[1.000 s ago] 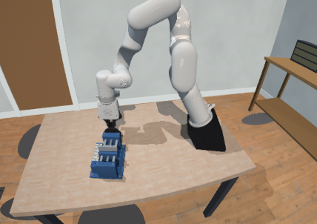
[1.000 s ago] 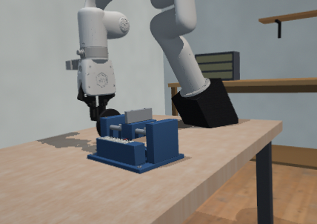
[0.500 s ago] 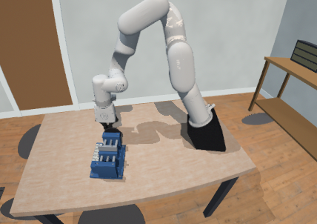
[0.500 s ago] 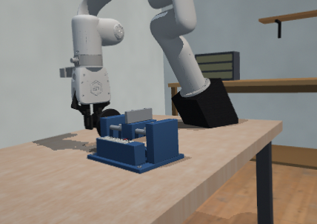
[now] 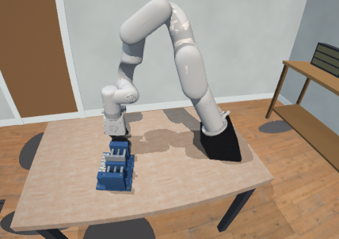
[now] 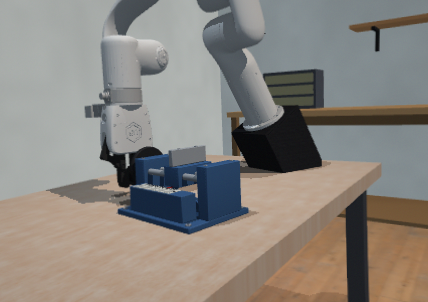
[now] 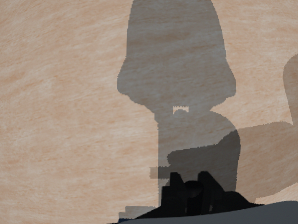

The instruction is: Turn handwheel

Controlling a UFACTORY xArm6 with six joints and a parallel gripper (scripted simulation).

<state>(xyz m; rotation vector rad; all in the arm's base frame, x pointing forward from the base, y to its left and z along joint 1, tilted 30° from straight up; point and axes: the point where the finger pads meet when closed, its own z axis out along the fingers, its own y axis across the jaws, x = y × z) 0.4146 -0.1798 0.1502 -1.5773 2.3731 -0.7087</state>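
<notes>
Now: the black handwheel 2 cm to the left of my hand and 1 cm ahead of it. From my hand the other things lie so: grey stop block 15 cm to the left, 6 cm ahead, 3 cm above.
</notes>
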